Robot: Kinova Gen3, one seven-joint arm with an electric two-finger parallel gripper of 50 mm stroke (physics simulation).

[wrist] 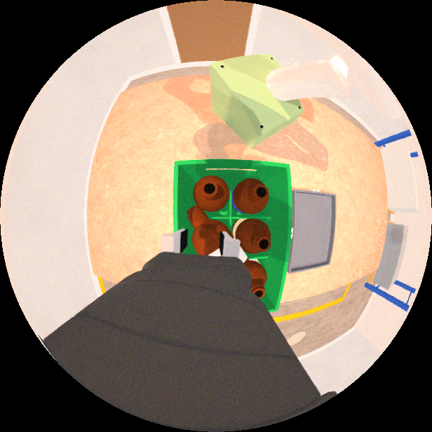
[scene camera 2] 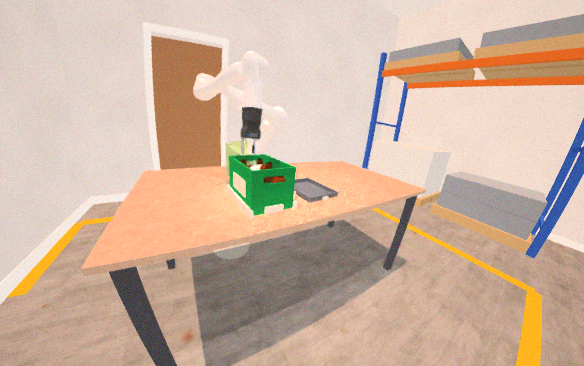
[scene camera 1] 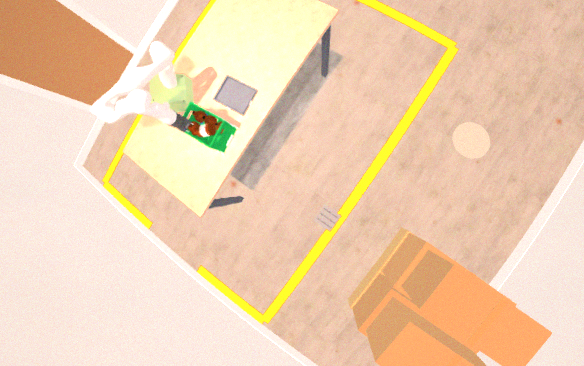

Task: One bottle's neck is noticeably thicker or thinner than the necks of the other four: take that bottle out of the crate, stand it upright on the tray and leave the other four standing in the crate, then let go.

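Pixels of known places: gripper, fingertip midpoint: [scene camera 2: 247, 153] [scene camera 1: 190, 127]; arm's base at its link origin: [scene camera 1: 169, 82].
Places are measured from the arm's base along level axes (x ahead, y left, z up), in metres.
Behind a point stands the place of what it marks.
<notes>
The green crate [scene camera 1: 218, 144] @[x 0.548, y -0.147, z -0.033 m] [scene camera 2: 275, 196] @[x 0.543, y -0.086, z -0.073 m] [wrist: 283, 200] stands on the table with brown bottles inside. In the wrist view, upright bottles show at back left [wrist: 211, 194], back right [wrist: 249, 196], middle right [wrist: 251, 235] and front right [wrist: 256, 274], the last partly hidden. Another bottle [wrist: 204, 235] is tilted at the left, its neck toward the back left. Which neck differs in thickness I cannot tell. The grey tray [scene camera 1: 236, 95] @[x 0.395, y 0.187, z -0.133 m] [scene camera 2: 314, 189] @[x 0.395, y 0.218, z -0.133 m] [wrist: 312, 232] is bare, right of the crate in the wrist view. My gripper [scene camera 1: 191, 127] @[x 0.388, y -0.151, z 0.066 m] [scene camera 2: 248, 147] @[x 0.388, y -0.151, z 0.066 m] [wrist: 203, 238] is open and empty, pointing down over the crate's left side, near rim height.
A pale green block-like base [scene camera 1: 172, 91] @[x 0.055, y -0.039, z -0.009 m] [scene camera 2: 236, 150] @[x 0.065, y -0.125, z 0.024 m] [wrist: 250, 95] stands behind the crate, with a white arm part over it. The crate walls [wrist: 176, 200] rise around the bottles. A blue and orange shelf rack [scene camera 2: 378, 100] stands away from the table.
</notes>
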